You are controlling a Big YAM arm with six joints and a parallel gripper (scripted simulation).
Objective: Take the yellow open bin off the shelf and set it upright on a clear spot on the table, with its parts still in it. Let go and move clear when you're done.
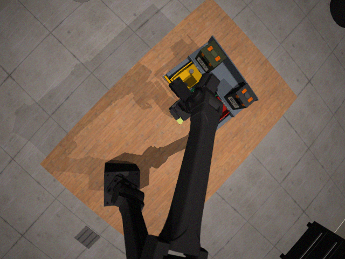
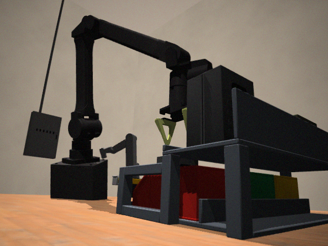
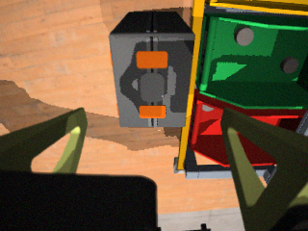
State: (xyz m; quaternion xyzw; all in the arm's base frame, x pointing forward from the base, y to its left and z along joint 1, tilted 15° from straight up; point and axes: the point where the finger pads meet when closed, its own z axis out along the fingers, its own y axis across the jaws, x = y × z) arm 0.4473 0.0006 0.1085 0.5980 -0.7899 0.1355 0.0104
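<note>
Now: hand 12 cm above the thin yellow rod, 4 cm short of it and 2 cm to the left of it. Round my hand: red bin: 15 cm to the right, 14 cm below, 11 cm ahead; green bin: 14 cm below, 14 cm ahead, 5 cm to the right; yellow open bin: 17 cm ahead, 14 cm below, 6 cm to the left.
</note>
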